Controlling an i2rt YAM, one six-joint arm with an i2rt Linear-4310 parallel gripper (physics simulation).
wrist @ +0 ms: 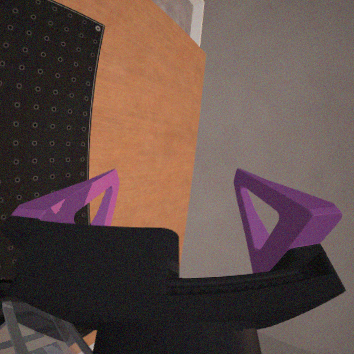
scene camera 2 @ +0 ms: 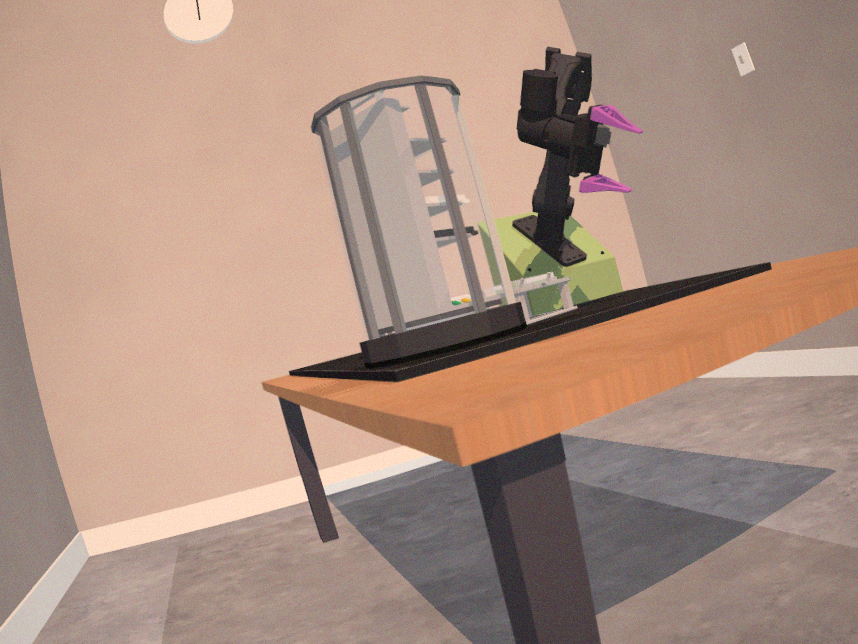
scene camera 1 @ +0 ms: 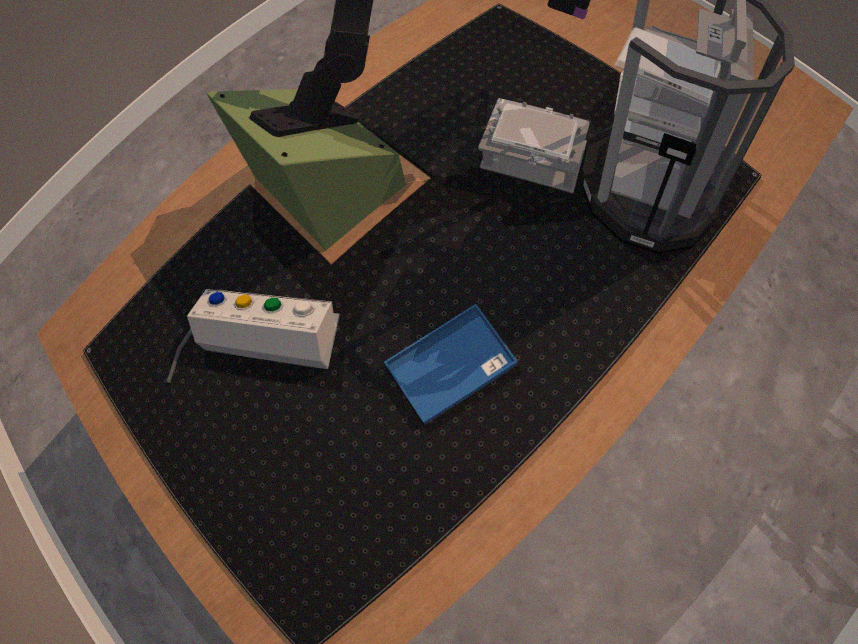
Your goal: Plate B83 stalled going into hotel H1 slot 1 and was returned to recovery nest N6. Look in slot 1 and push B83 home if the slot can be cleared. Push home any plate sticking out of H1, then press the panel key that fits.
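Seen in the pictures: gripper, fingertip midpoint: [wrist: 176,175] [scene camera 2: 636,162]; arm's base at its link origin: [scene camera 2: 548,241] [scene camera 1: 306,119].
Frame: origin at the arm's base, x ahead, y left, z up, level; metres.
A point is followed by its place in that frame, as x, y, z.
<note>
Hotel H1 [scene camera 1: 616,131] {0.415, 0.212, 0.072} [scene camera 2: 443,339] {0.513, 0.437, -0.133} is a tall grey cage of posts with stacked shelves. Pale plates or shelves show inside; slot 1's interior cannot be made out. In scene camera 2 a pale shelf or plate [scene camera 2: 443,201] and a dark piece [scene camera 2: 453,232] {0.413, 0.350, 0.015} project on the open side. A pale plate [scene camera 1: 537,130] {0.268, 0.243, -0.077}, its label unreadable, lies on the clear nest [scene camera 1: 526,169] {0.273, 0.206, -0.146} beside H1. The white panel [scene camera 1: 256,339] {0.167, -0.292, -0.091} has blue [scene camera 1: 216,298] {0.070, -0.292, -0.079}, yellow [scene camera 1: 242,300] {0.109, -0.266, -0.080}, green [scene camera 1: 272,303] {0.152, -0.238, -0.080} and white [scene camera 1: 303,307] {0.195, -0.212, -0.080} keys. My gripper [scene camera 2: 634,160] {0.166, 0.524, 0.052} [wrist: 176,175] {0.166, 0.524, 0.052} is open and empty, high above the table, facing away from H1.
A blue tray [scene camera 1: 443,370] {0.390, -0.143, -0.148} marked LF lies on the black mat [scene camera 1: 332,499] {0.396, -0.389, -0.151}. A black-framed piece on a thin stalk [scene camera 1: 661,194] {0.504, 0.210, 0.008} stands at H1's front. The green arm base [scene camera 1: 311,187] {0.111, -0.086, 0.001} stands between panel and nest. Part of a grey cage shows at the lower left of the wrist view.
</note>
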